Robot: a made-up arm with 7 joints. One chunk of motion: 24 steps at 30 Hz.
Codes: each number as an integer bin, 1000 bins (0 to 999) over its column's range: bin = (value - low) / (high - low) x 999, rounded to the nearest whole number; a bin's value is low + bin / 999 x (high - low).
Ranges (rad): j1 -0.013..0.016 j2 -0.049..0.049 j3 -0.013..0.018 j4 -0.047..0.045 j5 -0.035..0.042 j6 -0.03..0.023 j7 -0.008..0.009
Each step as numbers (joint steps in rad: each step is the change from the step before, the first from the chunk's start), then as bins.
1 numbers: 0.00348 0.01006 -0.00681 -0.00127 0.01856 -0.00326 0.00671
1 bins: 568 602 199 497 695 504 864
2 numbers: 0.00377 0.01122 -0.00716 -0.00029 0.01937 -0.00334 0.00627
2 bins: 578 614 188 507 705 503 839
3 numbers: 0.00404 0.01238 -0.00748 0.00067 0.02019 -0.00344 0.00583
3 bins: 587 626 178 518 716 501 813
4 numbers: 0.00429 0.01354 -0.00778 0.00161 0.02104 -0.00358 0.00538
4 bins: 596 638 168 528 727 498 786
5 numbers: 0.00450 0.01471 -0.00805 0.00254 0.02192 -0.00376 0.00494
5 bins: 603 649 160 538 738 495 760
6 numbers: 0.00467 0.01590 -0.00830 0.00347 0.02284 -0.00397 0.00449
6 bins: 609 662 151 548 750 491 734
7 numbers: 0.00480 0.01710 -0.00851 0.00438 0.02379 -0.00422 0.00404
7 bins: 613 674 145 558 763 486 708
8 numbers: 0.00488 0.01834 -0.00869 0.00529 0.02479 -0.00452 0.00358
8 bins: 616 686 139 568 776 480 680
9 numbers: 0.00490 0.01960 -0.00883 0.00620 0.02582 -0.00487 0.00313
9 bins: 617 699 134 578 789 474 654
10 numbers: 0.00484 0.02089 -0.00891 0.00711 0.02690 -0.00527 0.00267
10 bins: 615 712 132 588 803 466 627
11 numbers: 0.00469 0.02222 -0.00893 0.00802 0.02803 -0.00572 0.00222
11 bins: 609 726 131 597 818 458 601
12 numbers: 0.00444 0.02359 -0.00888 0.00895 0.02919 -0.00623 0.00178
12 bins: 601 740 133 608 833 448 575
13 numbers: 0.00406 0.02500 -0.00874 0.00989 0.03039 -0.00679 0.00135
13 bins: 588 754 137 618 848 437 549
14 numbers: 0.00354 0.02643 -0.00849 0.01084 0.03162 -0.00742 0.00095
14 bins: 570 769 145 628 864 426 526
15 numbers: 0.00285 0.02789 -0.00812 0.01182 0.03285 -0.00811 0.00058
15 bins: 546 784 157 639 880 413 504
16 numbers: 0.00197 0.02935 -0.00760 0.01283 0.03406 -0.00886 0.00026
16 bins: 516 799 174 650 896 398 485
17 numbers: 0.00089 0.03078 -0.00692 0.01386 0.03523 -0.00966 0.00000
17 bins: 478 813 196 661 911 383 470
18 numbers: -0.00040 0.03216 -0.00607 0.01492 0.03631 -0.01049 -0.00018
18 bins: 434 827 223 672 925 368 460
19 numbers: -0.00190 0.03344 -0.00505 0.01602 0.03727 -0.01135 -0.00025
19 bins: 382 840 256 684 938 352 455
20 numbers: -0.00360 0.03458 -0.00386 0.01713 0.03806 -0.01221 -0.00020
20 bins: 324 852 295 696 948 335 458
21 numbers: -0.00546 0.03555 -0.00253 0.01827 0.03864 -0.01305 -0.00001
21 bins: 260 862 337 709 955 319 470
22 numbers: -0.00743 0.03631 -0.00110 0.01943 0.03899 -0.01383 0.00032
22 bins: 192 870 383 721 960 305 489
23 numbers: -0.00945 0.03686 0.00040 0.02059 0.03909 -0.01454 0.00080
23 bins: 122 875 432 734 961 291 517
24 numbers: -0.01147 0.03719 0.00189 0.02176 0.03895 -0.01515 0.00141
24 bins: 53 879 480 747 959 280 553
